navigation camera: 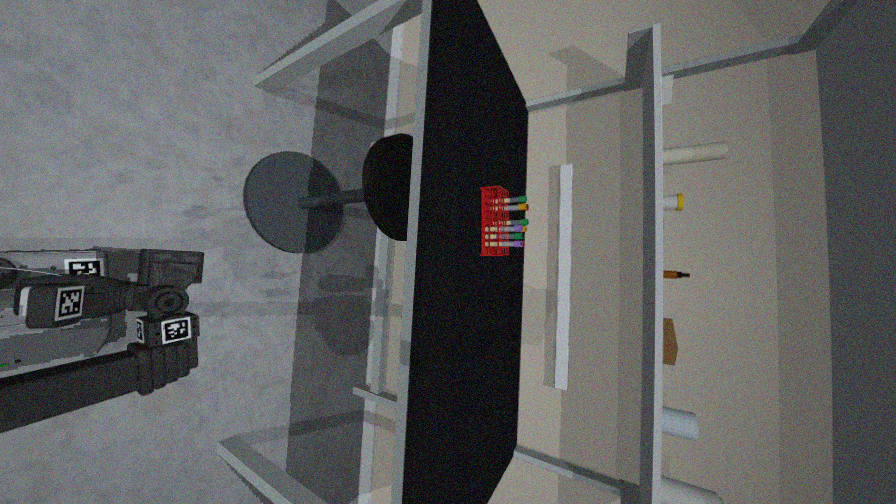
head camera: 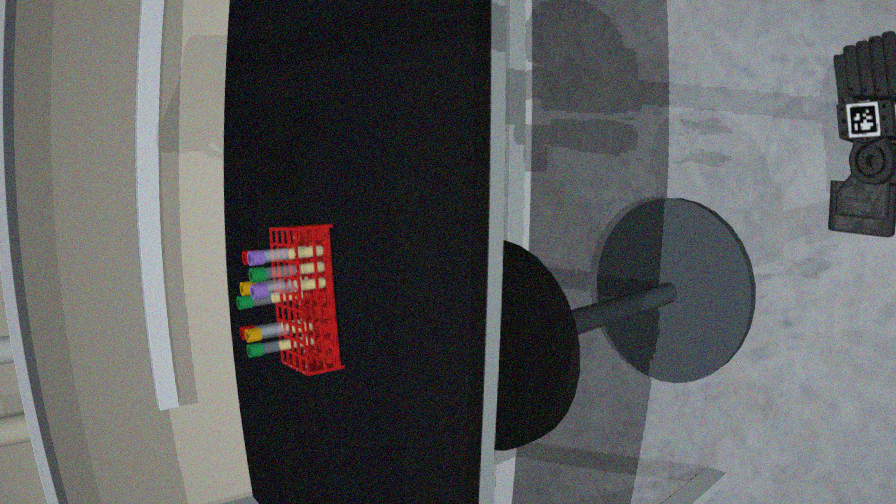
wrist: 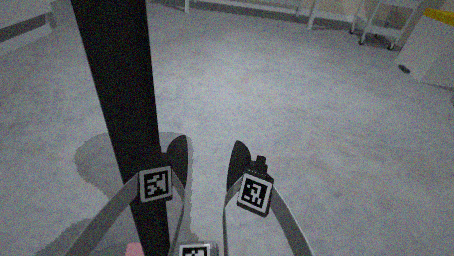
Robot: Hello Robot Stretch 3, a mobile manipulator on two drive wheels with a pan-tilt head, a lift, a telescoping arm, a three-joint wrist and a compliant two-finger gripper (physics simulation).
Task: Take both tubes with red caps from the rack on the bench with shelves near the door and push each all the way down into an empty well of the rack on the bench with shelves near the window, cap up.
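Frame: origin at the robot's base, x right, y ahead, z up, level; millimetres.
Seen in the pictures: gripper, fingertip midpoint: (wrist: 209, 155).
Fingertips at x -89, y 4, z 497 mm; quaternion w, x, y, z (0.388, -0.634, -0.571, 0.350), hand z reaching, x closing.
A point is followed by its place in that frame.
A red rack (head camera: 322, 362) {x 797, y 212, z 930 mm} (navigation camera: 488, 216) {x 805, y 137, z 924 mm} stands on the black bench top (head camera: 407, 156) {x 579, y -51, z 914 mm} (navigation camera: 463, 325) {x 653, y -157, z 915 mm} and holds several tubes with purple, green, orange and red caps. One red cap (head camera: 244, 257) {x 793, y 53, z 1034 mm} shows partly behind a purple cap at one end of the group. Another red cap (head camera: 244, 332) {x 830, y 158, z 1032 mm} shows partly behind an orange cap near a green one. In the navigation view the red caps are too small to tell apart. My gripper (wrist: 209, 155) {x -89, y 4, z 497 mm} is open and empty in the wrist view, above the floor and away from the bench. The other bench's rack does not show.
A round black stool (head camera: 538, 351) {x 638, y 226, z 661 mm} (navigation camera: 388, 188) {x 657, y 224, z 660 mm} stands at the bench's front edge, its disc base (head camera: 701, 288) {x 682, y 227, z 31 mm} (navigation camera: 275, 200) {x 657, y 242, z 30 mm} on the floor. A shelf (navigation camera: 651, 250) {x 1014, y 31, z 1352 mm} above the bench bears bottles and small items. The wrist view shows a white bin (wrist: 432, 47) {x -1456, y 1720, z 241 mm} and a wheeled cart (wrist: 382, 31) {x -2145, y 1835, z 162 mm}.
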